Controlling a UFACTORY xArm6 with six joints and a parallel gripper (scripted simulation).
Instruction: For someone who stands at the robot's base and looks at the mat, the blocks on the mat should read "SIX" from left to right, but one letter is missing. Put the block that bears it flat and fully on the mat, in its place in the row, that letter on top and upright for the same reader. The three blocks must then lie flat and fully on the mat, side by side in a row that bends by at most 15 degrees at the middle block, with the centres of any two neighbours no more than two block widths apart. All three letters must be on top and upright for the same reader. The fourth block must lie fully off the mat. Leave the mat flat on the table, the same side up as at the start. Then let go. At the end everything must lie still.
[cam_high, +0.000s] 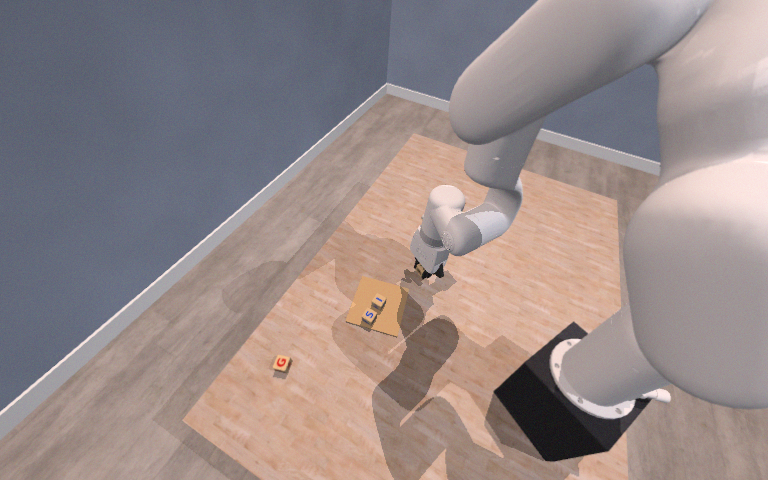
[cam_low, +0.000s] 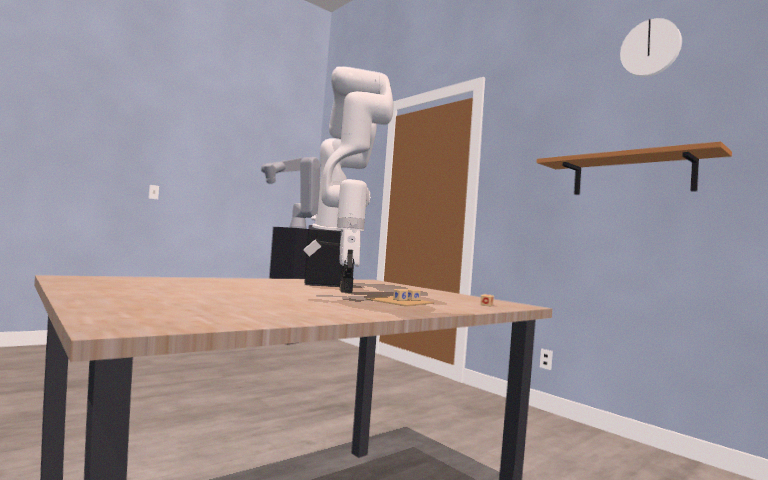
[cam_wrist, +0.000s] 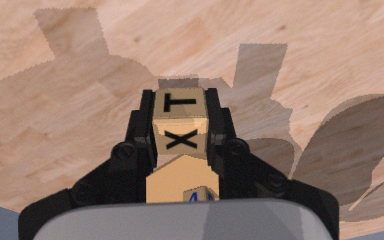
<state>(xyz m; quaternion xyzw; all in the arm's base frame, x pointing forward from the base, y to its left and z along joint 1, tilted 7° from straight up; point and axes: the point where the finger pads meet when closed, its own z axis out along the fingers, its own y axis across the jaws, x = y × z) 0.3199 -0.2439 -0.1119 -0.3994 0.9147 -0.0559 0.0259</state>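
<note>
Now: the i block 10 cm ahead of my hand, 13 cm to the left of it and 2 cm below it. The rest, counted from my hand: s block: 11 cm ahead, 17 cm to the left, 2 cm below; then x block: 1 cm below; then mat: 10 cm ahead, 13 cm to the left, 4 cm below.
</note>
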